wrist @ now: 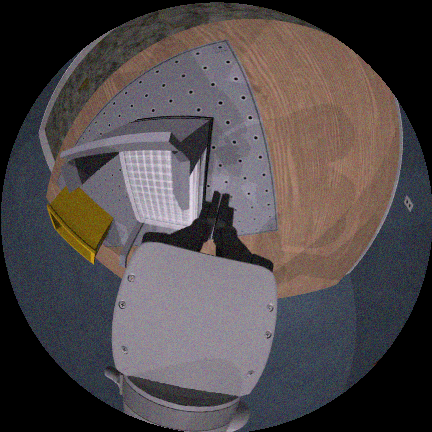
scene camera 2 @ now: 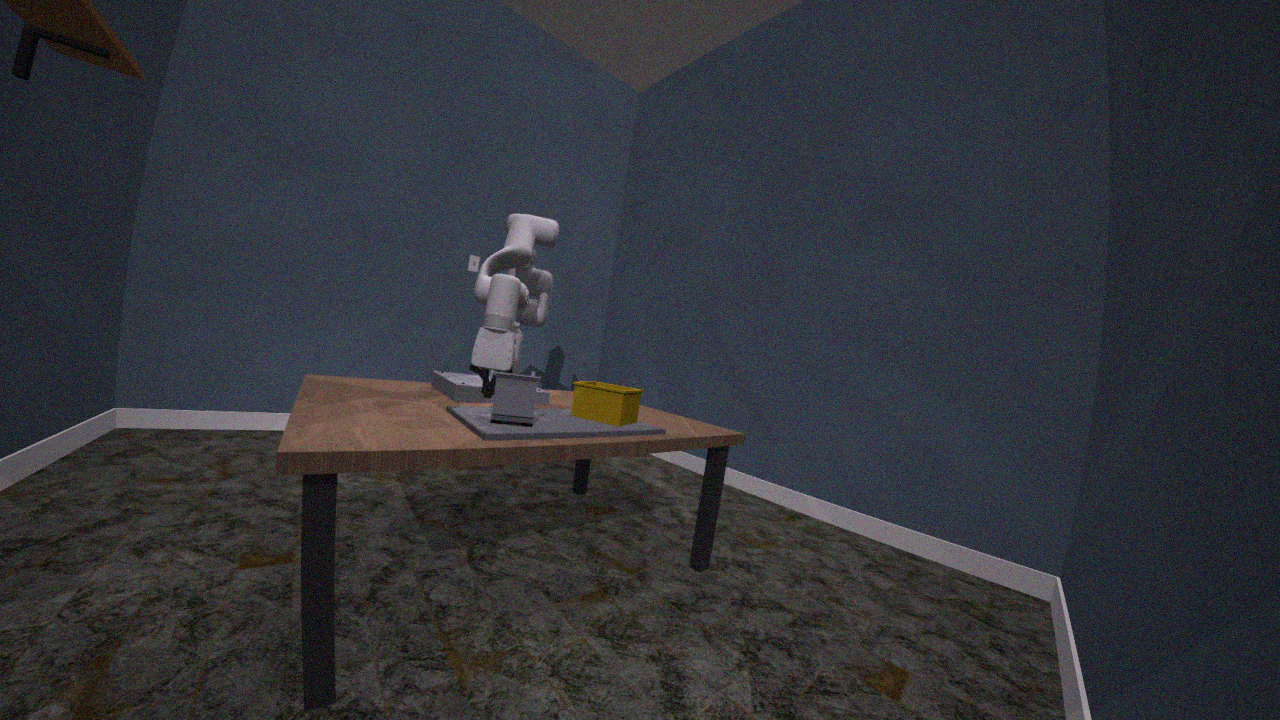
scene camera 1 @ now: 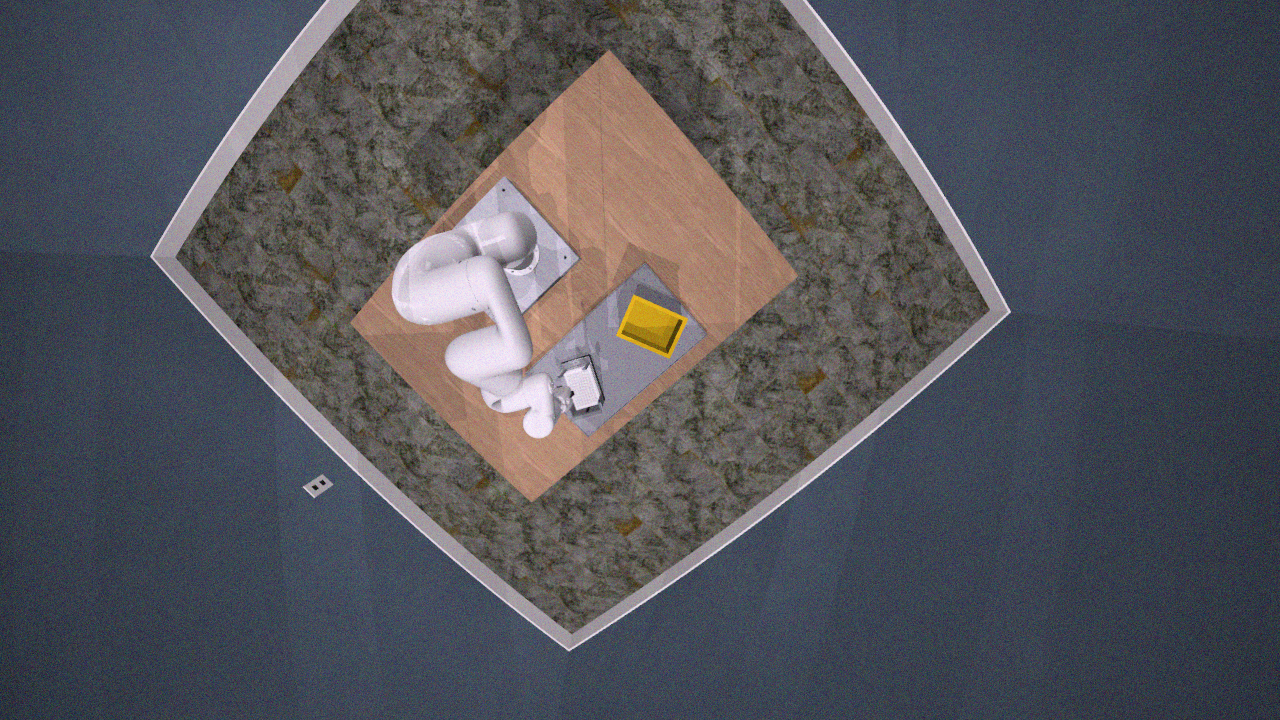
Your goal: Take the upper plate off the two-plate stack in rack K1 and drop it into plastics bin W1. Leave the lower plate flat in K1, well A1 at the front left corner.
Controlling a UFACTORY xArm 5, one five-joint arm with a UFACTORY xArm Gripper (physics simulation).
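Frame: origin at the arm's base, x ahead, y left, z up, level; centimetres.
Where they show: gripper, between the fingertips: (wrist: 218, 202) (scene camera 2: 487, 397).
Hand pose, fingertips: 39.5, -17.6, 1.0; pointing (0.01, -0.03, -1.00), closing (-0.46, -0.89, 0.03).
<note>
Things, the pixels of their top centre, and the offset from my fingertips, as dx, dy, dz. Level surfaces: height alone.
- Rack K1, centre of its top: (wrist: 125, 243) (scene camera 2: 518, 371) (scene camera 1: 578, 393) +3.1, +6.1, +7.4
- Plastics bin W1, centre of its top: (wrist: 69, 238) (scene camera 1: 651, 327) (scene camera 2: 608, 385) +1.8, +34.9, +5.4
- grey perforated board, centre of its top: (wrist: 115, 194) (scene camera 2: 559, 418) (scene camera 1: 614, 354) +2.4, +19.8, -4.5
- wooden table, height of its surface: dz -5.9
Rack K1 (scene camera 1: 590, 411) (scene camera 2: 514, 396) (wrist: 120, 142) is a grey holder with raised walls, standing on the grey board. A white plate with a grid of wells (scene camera 1: 582, 385) (wrist: 152, 182) lies inside the rack. I cannot tell from these views whether one or two plates are stacked there, and well A1 cannot be made out. My gripper (scene camera 2: 487, 392) (wrist: 218, 202) is shut with nothing between its black fingers. It is beside the rack, at the right of the plate in the wrist view. Plastics bin W1 (scene camera 1: 651, 324) (scene camera 2: 605, 403) (wrist: 82, 214) is yellow and open-topped; no plate shows inside it.
The grey perforated board (scene camera 1: 626, 362) (scene camera 2: 572, 431) (wrist: 192, 75) carries the rack and bin on the wooden table (scene camera 1: 680, 205) (scene camera 2: 375, 434) (wrist: 320, 100). The rack's tall walls stand close to the fingers. The arm's grey base plate (scene camera 1: 553, 241) lies behind the board.
</note>
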